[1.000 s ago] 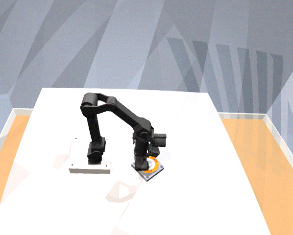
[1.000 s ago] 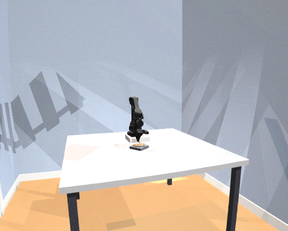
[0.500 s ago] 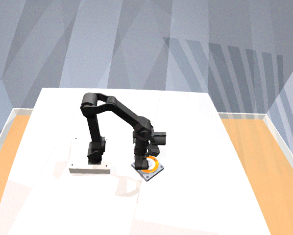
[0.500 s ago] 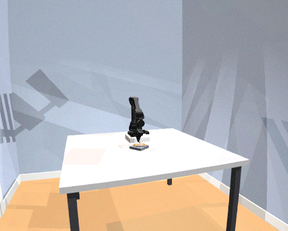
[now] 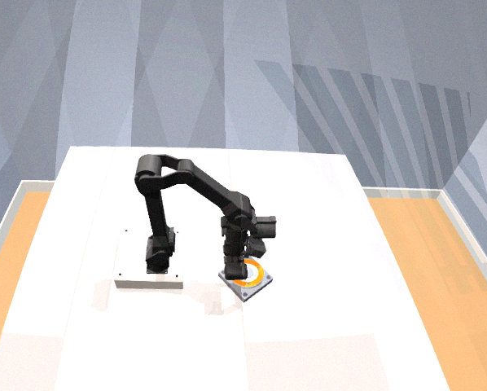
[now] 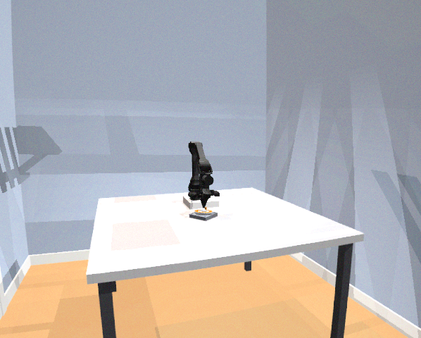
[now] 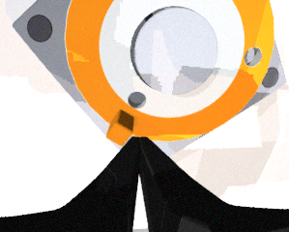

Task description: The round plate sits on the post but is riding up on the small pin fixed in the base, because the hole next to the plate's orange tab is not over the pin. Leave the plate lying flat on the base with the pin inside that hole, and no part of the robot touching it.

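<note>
Right now the square grey base is 5 cm ahead of my gripper tip, 2 cm to the right of it and 2 cm below it.
</note>
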